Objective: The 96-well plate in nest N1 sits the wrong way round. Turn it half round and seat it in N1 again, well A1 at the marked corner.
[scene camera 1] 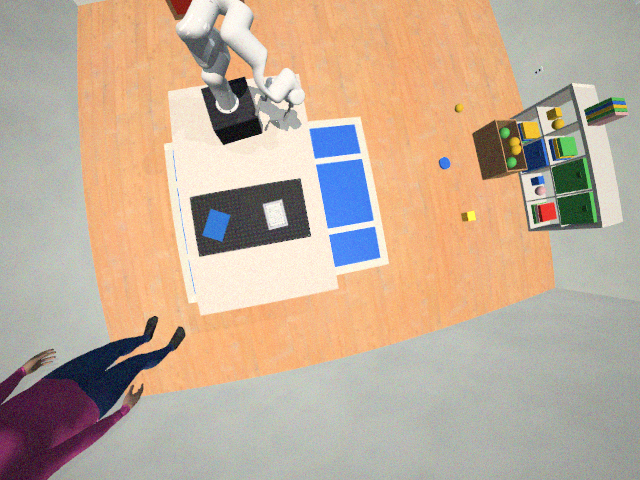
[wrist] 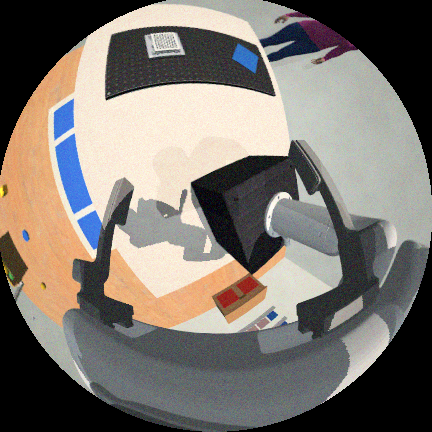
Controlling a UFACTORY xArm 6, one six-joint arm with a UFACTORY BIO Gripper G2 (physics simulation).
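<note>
The white 96-well plate (scene camera 1: 275, 214) (wrist: 165, 42) lies flat in a pale nest (wrist: 149, 50) on the dark perforated board (scene camera 1: 242, 240) (wrist: 130, 75). The well A1 corner and the nest's marked corner are too small to tell. My gripper (wrist: 213, 174) is open and empty, its two fingers wide apart in the wrist view. It is well away from the plate, above the table end beside the robot's base. In scene camera 1 the gripper is mostly hidden by the arm's last links.
A blue flat rectangle (scene camera 1: 216, 225) (wrist: 245, 58) lies on the board beside the plate. The black base block (scene camera 1: 235, 129) (wrist: 260, 210) carries the arm at the table's back. Blue panels (scene camera 1: 344, 193) (wrist: 72, 170) line one side of the table (scene camera 1: 268, 279). A person stands beyond the front.
</note>
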